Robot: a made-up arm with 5 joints. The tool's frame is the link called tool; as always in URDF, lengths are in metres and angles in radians. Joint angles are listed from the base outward. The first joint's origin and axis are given. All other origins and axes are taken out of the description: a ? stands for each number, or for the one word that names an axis. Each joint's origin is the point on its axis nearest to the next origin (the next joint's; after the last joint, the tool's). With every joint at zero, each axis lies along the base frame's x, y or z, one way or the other. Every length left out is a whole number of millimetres.
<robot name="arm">
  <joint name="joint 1" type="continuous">
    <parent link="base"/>
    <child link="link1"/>
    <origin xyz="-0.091 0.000 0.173" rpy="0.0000 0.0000 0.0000"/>
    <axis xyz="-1 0 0"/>
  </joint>
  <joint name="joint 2" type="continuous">
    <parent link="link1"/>
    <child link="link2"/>
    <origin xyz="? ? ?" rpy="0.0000 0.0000 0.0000"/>
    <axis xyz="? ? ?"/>
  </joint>
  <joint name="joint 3" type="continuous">
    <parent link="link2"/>
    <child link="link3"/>
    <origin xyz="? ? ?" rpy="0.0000 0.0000 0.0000"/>
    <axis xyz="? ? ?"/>
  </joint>
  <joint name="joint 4" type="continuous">
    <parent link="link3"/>
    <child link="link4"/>
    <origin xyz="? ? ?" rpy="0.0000 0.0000 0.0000"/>
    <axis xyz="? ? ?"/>
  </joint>
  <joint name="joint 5" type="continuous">
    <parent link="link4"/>
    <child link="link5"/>
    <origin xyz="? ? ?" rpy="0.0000 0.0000 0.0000"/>
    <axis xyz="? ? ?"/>
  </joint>
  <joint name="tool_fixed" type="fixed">
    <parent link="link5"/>
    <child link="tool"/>
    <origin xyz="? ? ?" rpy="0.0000 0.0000 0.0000"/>
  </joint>
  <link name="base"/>
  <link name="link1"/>
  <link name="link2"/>
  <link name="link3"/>
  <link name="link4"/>
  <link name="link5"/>
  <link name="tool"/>
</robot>
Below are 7 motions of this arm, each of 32 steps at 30 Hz.
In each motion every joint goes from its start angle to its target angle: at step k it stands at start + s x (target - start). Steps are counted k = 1, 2, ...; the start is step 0. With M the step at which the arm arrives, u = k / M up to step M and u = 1 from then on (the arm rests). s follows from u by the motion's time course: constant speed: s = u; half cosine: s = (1 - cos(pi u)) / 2; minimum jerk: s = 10 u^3 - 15 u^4 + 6 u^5.
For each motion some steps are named. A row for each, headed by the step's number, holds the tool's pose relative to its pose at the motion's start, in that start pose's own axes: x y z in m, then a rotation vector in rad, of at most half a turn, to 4 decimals.
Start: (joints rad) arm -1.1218 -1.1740 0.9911 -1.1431 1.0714
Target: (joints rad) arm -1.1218 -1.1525 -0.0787 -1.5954 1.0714
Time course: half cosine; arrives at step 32
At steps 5, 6, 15, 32:
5: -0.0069 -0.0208 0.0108 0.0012 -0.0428 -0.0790
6: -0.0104 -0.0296 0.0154 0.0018 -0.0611 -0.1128
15: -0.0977 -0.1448 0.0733 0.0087 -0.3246 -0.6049
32: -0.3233 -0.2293 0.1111 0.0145 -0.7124 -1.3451

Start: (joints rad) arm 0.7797 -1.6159 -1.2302 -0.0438 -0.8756
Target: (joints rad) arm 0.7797 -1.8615 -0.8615 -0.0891 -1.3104
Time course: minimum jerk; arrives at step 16
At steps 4, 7, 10, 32:
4: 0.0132 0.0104 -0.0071 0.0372 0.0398 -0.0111
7: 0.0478 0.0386 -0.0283 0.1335 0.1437 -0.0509
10: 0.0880 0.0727 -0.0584 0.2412 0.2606 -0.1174
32: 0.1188 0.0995 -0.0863 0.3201 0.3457 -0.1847

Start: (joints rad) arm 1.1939 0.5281 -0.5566 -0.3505 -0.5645
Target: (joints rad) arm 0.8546 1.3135 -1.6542 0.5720 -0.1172
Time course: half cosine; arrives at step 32
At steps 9, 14, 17, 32:
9: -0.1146 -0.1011 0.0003 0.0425 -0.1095 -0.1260
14: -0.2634 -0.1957 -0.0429 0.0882 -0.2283 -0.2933
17: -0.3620 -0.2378 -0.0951 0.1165 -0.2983 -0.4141
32: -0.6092 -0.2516 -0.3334 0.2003 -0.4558 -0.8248

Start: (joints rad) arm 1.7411 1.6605 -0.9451 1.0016 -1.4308
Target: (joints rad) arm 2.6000 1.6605 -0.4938 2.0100 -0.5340
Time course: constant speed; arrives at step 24
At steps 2, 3, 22, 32:
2: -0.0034 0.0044 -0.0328 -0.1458 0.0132 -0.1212
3: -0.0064 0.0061 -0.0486 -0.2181 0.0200 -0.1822
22: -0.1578 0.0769 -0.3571 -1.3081 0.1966 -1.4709
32: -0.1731 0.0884 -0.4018 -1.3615 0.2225 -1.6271

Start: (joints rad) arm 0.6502 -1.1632 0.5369 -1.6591 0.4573
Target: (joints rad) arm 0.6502 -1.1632 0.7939 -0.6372 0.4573
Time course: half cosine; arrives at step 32
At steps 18, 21, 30, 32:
18: -0.1039 0.0454 -0.0922 0.0000 0.6857 0.3374
21: -0.1335 0.0502 -0.1019 0.0000 0.8442 0.4154
30: -0.1878 0.0530 -0.1077 0.0000 1.1365 0.5592
32: -0.1898 0.0529 -0.1076 0.0000 1.1475 0.5647

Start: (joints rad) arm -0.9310 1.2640 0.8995 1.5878 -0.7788
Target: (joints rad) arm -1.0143 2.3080 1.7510 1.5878 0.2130
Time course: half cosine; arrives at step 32
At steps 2, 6, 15, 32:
2: 0.0006 -0.0019 0.0057 -0.0181 0.0104 -0.0010
6: 0.0063 -0.0148 0.0512 -0.1609 0.0902 -0.0074
15: 0.0687 -0.0106 0.2945 -0.8976 0.4509 -0.0043
32: 0.2434 0.2385 0.5742 -2.0564 0.9210 0.0469

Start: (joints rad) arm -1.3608 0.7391 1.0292 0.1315 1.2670
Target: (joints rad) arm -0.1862 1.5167 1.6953 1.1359 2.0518
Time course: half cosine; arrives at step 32
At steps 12, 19, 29, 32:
12: -0.0710 0.0075 0.0994 -0.2553 0.2146 0.4855
19: -0.1192 0.0444 0.2219 -0.4189 0.3232 1.0655
29: -0.1408 0.1102 0.3457 -0.4101 0.2711 1.6519
32: -0.1415 0.1152 0.3537 -0.4025 0.2615 1.6885

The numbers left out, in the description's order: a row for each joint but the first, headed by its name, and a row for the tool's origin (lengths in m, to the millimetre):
joint 2: xyz 0.000 -0.249 -0.006, axis 1 0 0
joint 3: xyz 0.000 -0.359 0.202, axis 0 1 0
joint 4: xyz -0.069 0.000 0.243, axis 0 1 0
joint 5: xyz 0.134 0.000 -0.002, axis -1 0 0
tool: xyz 0.000 -0.010 -0.117

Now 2 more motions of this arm.
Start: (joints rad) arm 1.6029 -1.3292 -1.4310 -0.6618 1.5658
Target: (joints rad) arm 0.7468 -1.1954 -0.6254 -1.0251 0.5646
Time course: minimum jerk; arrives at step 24
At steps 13, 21, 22, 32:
13: -0.1968 0.0080 -0.0224 0.3416 0.5805 0.0846
21: -0.3765 0.0208 0.0212 0.6043 1.0268 -0.0965
22: -0.3814 0.0212 0.0233 0.6111 1.0385 -0.1045
32: -0.3837 0.0214 0.0243 0.6143 1.0439 -0.1082

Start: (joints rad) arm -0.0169 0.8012 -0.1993 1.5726 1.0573
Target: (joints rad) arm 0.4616 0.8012 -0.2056 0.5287 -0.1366
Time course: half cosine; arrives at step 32
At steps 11, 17, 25, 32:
11: -0.0562 0.0196 0.0824 0.2713 -0.0789 -0.2924
17: -0.0999 0.0368 0.1906 0.5099 -0.2732 -0.5636
25: -0.1408 0.0529 0.3429 0.7011 -0.6292 -0.7761
32: -0.1540 0.0596 0.3995 0.7401 -0.7713 -0.8107

